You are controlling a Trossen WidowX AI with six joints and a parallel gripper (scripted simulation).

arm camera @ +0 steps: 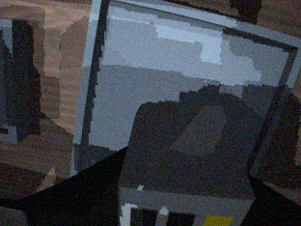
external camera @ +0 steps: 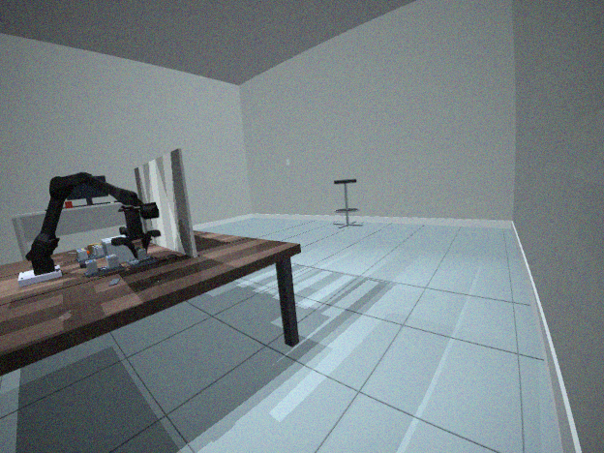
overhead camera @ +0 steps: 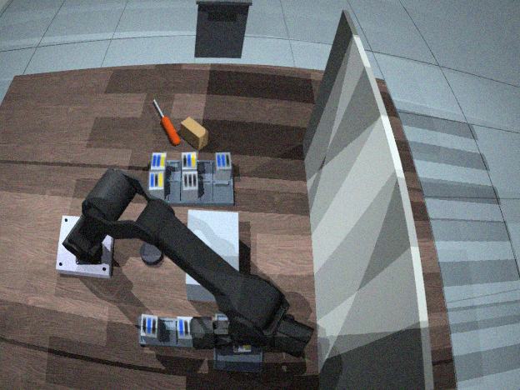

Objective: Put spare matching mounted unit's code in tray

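Now: gripper tip 2 cm above the grey tray. From my gripper tip the other things lie so: black puck (22 cm to the left, 16 cm behind, 1 cm below); reflective panel (20 cm above, 19 cm ahead, 15 cm to the left); tall grey block (19 cm to the left, 3 cm behind, 3 cm above).
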